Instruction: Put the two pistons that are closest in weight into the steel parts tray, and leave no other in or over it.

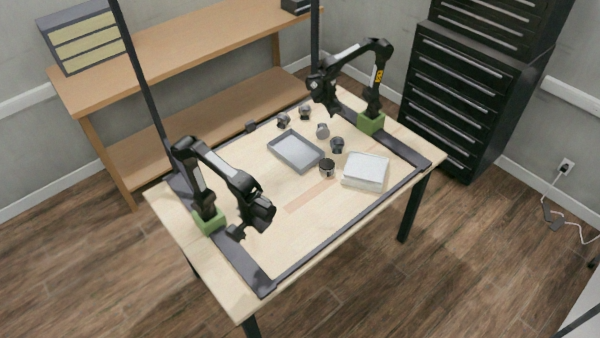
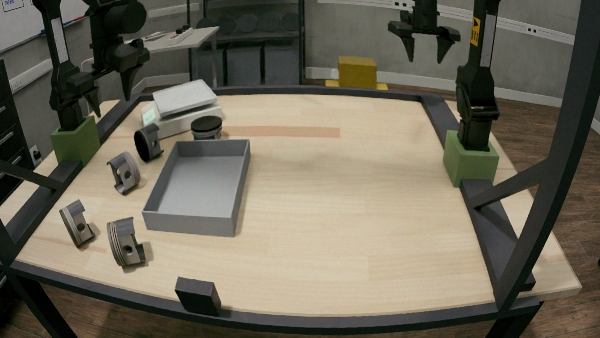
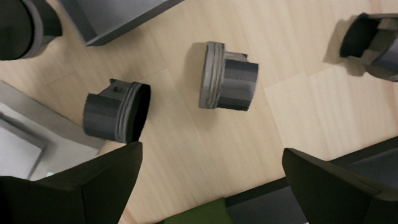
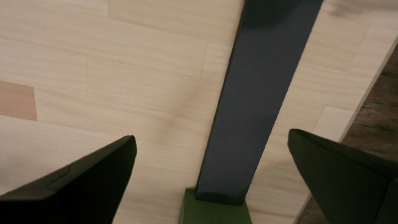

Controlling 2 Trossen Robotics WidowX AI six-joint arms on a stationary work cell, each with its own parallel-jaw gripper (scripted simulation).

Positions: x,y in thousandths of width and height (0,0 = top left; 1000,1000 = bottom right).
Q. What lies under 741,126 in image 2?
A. My right gripper.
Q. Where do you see a white scale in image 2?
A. At 299,362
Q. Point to a white scale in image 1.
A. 576,534
